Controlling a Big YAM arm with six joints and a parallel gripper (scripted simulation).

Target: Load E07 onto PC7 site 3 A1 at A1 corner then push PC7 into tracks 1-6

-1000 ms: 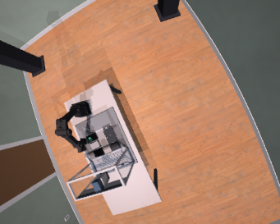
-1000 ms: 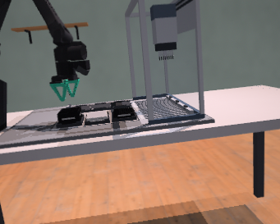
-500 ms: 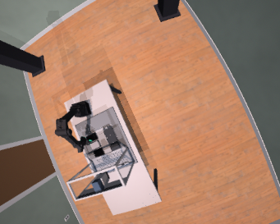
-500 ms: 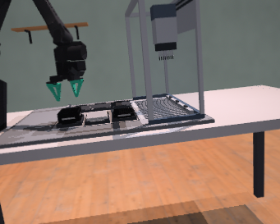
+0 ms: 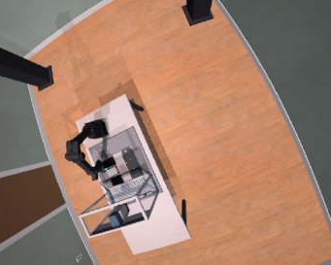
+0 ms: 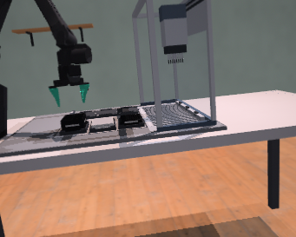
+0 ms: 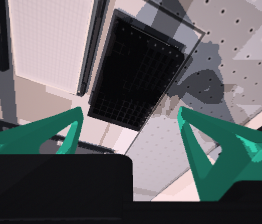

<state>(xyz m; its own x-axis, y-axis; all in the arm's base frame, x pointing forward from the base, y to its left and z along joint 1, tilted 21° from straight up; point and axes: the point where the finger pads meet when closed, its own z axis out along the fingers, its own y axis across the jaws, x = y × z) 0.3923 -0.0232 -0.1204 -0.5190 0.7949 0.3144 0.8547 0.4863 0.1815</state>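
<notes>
My gripper is now 80 mm above the black deep-well block E07. The rest, counted from my hand: dark carrier PC7: 270 mm to the left, 90 mm below, 80 mm ahead.
</notes>
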